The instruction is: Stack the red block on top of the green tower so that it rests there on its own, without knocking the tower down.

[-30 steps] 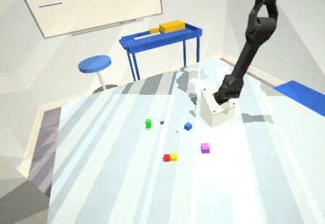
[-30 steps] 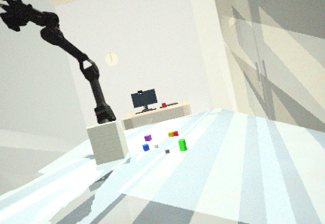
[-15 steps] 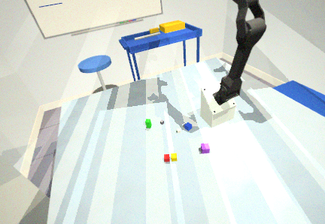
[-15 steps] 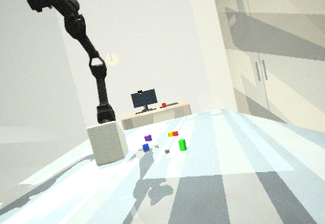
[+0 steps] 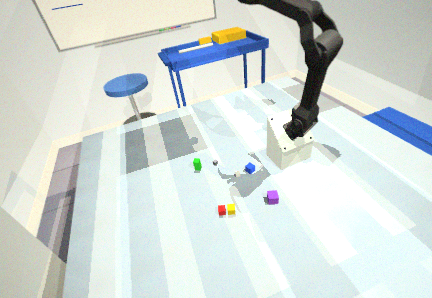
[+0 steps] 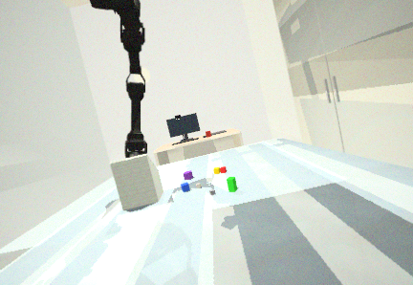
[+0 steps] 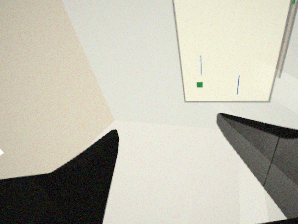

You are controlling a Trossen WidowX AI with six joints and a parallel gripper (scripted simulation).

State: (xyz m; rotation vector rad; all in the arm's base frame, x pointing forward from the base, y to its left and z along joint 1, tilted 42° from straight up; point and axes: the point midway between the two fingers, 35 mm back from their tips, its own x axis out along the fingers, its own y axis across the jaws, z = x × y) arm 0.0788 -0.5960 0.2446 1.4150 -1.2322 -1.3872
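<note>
Now: gripper tip 23 cm short of the red block, 37 cm to the right of it and 72 cm above it. Round my gripper tip: purple block (6 cm ahead, 43 cm to the left, 71 cm below); blue block (4 cm ahead, 28 cm to the left, 71 cm below); small grey cube (13 cm ahead, 16 cm to the left, 72 cm below).
</note>
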